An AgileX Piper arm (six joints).
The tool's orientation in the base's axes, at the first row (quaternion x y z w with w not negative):
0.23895 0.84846 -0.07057 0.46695
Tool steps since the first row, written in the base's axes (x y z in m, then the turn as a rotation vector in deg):
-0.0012 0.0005 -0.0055 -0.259 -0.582 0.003
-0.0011 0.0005 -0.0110 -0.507 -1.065 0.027
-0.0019 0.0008 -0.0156 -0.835 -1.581 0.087
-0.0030 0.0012 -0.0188 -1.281 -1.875 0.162
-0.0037 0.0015 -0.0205 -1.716 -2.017 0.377
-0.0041 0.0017 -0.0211 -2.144 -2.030 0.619
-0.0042 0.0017 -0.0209 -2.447 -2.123 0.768
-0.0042 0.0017 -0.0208 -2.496 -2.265 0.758
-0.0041 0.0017 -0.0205 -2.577 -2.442 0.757
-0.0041 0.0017 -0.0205 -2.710 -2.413 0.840
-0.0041 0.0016 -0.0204 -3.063 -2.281 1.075
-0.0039 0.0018 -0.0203 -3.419 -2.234 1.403
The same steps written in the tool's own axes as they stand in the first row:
0.0053 -0.0007 0.0020 -0.084 -0.632 0.001
0.0098 -0.0012 0.0051 -0.156 -1.169 -0.034
0.0140 -0.0018 0.0069 -0.233 -1.769 -0.140
0.0173 -0.0023 0.0077 -0.194 -2.229 -0.419
0.0191 -0.0026 0.0080 -0.225 -2.536 -0.819
0.0199 -0.0026 0.0080 -0.236 -2.725 -1.273
0.0197 -0.0027 0.0078 -0.255 -2.933 -1.554
0.0196 -0.0026 0.0078 -0.273 -3.082 -1.537
0.0194 -0.0026 0.0077 -0.296 -3.275 -1.537
0.0194 -0.0026 0.0077 -0.295 -3.304 -1.694
0.0192 -0.0026 0.0076 -0.285 -3.330 -2.137
0.0191 -0.0024 0.0077 -0.380 -3.423 -2.605

